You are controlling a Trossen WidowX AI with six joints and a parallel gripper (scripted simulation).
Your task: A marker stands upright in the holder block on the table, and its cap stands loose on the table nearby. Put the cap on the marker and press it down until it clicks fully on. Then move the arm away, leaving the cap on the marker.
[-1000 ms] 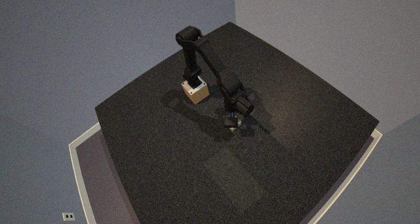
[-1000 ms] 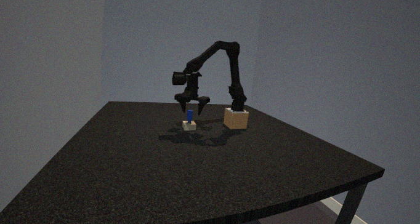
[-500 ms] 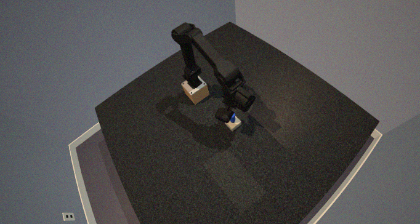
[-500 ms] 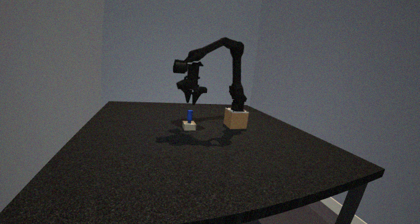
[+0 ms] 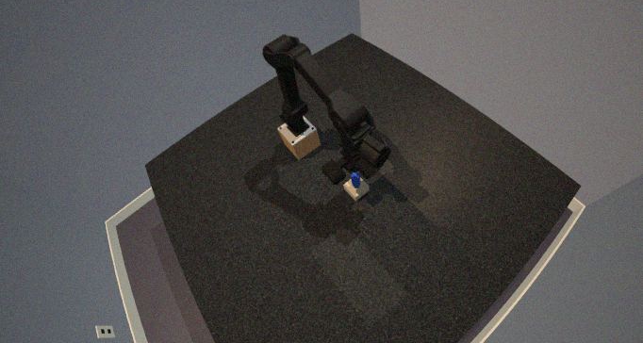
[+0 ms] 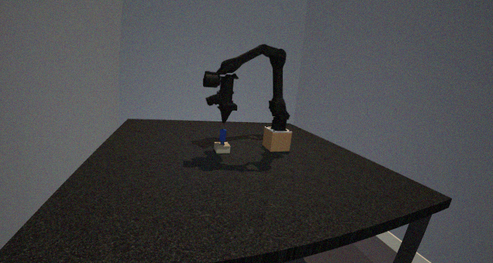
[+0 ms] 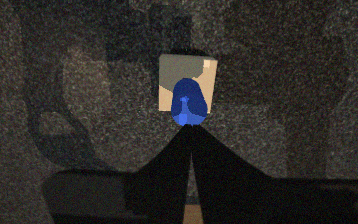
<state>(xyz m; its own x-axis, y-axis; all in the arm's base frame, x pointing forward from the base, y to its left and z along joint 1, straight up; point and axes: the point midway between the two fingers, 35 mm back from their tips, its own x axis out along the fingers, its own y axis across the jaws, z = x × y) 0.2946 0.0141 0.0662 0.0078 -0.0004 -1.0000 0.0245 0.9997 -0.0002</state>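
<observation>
Now: the blue cap 60 mm below my gripper tip. The rest, counted from my gripper tip: holder block 120 mm below.
</observation>
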